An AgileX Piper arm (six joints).
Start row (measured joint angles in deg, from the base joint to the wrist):
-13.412, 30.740, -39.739, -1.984, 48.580, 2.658
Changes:
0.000, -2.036, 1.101, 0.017, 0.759, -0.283
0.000, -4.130, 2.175, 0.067, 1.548, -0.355
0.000, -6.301, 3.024, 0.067, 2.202, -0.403
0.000, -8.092, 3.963, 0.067, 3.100, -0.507
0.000, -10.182, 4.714, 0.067, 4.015, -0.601
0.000, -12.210, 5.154, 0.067, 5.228, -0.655
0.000, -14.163, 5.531, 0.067, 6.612, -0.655
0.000, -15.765, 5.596, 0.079, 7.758, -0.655
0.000, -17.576, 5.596, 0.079, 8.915, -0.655
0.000, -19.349, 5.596, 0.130, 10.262, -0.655
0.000, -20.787, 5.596, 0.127, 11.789, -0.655
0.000, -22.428, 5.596, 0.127, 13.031, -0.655
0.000, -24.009, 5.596, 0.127, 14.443, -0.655
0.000, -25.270, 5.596, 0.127, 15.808, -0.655
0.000, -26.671, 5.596, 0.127, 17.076, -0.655
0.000, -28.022, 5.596, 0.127, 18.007, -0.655
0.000, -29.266, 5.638, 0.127, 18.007, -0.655
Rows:
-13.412, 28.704, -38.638, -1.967, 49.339, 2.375
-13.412, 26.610, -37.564, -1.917, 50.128, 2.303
-13.412, 24.439, -36.715, -1.917, 50.782, 2.255
-13.412, 22.648, -35.776, -1.917, 51.680, 2.151
-13.412, 20.558, -35.025, -1.917, 52.595, 2.057
-13.412, 18.530, -34.585, -1.917, 53.808, 2.003
-13.412, 16.577, -34.208, -1.917, 55.192, 2.003
-13.412, 14.975, -34.143, -1.905, 56.338, 2.003
-13.412, 13.164, -34.143, -1.905, 57.495, 2.003
-13.412, 11.391, -34.143, -1.854, 58.842, 2.003
-13.412, 9.953, -34.143, -1.857, 60.369, 2.003
-13.412, 8.312, -34.143, -1.857, 61.611, 2.003
-13.412, 6.731, -34.143, -1.857, 63.023, 2.003
-13.412, 5.470, -34.143, -1.857, 64.388, 2.003
-13.412, 4.069, -34.143, -1.857, 65.656, 2.003
-13.412, 2.718, -34.143, -1.857, 66.587, 2.003
-13.412, 1.474, -34.101, -1.857, 66.587, 2.003

